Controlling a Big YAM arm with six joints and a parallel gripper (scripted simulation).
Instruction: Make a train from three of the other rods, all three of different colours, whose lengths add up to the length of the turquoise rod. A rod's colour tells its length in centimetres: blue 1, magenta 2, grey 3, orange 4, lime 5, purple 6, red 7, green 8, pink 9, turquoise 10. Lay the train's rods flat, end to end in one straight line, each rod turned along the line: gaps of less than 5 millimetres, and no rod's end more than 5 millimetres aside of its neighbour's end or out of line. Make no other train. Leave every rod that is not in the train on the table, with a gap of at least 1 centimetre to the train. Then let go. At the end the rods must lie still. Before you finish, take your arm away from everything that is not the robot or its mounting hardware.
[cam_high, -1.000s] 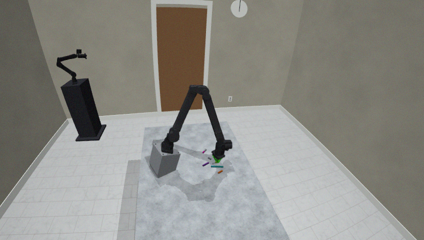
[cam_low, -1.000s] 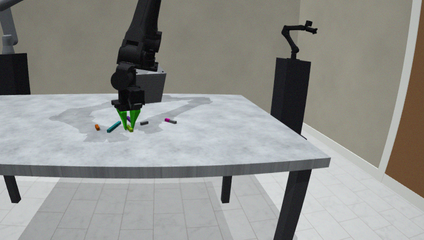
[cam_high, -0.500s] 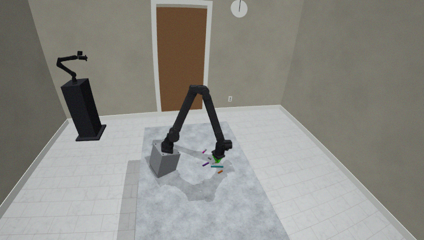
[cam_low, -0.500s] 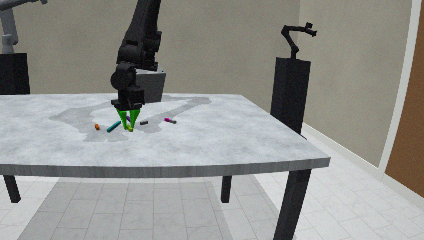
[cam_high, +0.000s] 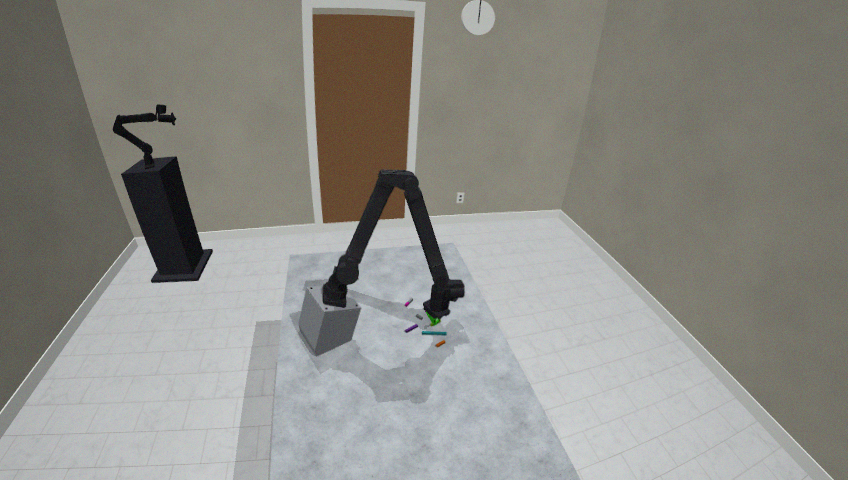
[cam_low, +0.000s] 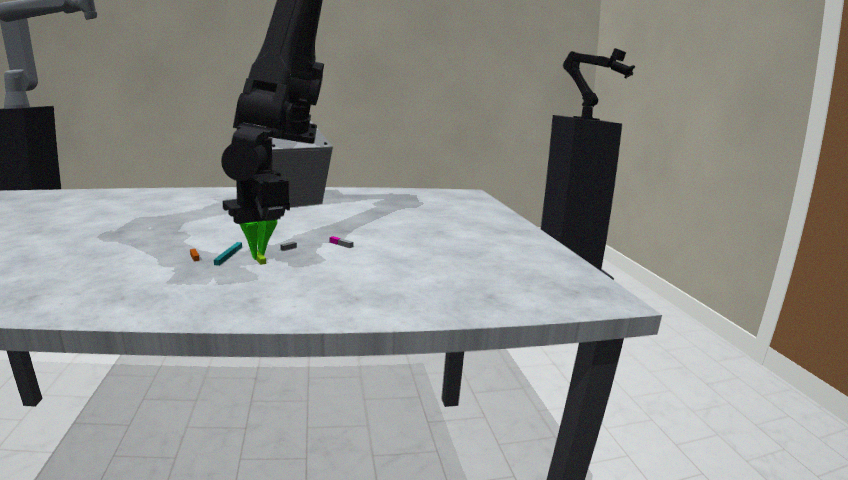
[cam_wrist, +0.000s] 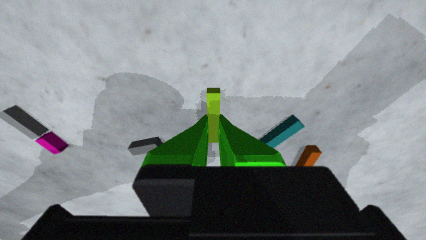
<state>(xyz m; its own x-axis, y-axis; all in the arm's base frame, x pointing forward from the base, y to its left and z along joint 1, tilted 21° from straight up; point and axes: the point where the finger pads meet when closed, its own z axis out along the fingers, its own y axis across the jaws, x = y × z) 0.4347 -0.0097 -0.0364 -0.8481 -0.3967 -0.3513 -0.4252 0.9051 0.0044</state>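
Now: hand 1 cm past the turquoise rod and 5 cm to the left of it. The rest, counted from my hand: purple rod (10 cm behind, 1 cm to the right); then orange rod (11 cm to the right); then lime rod (1 cm ahead).
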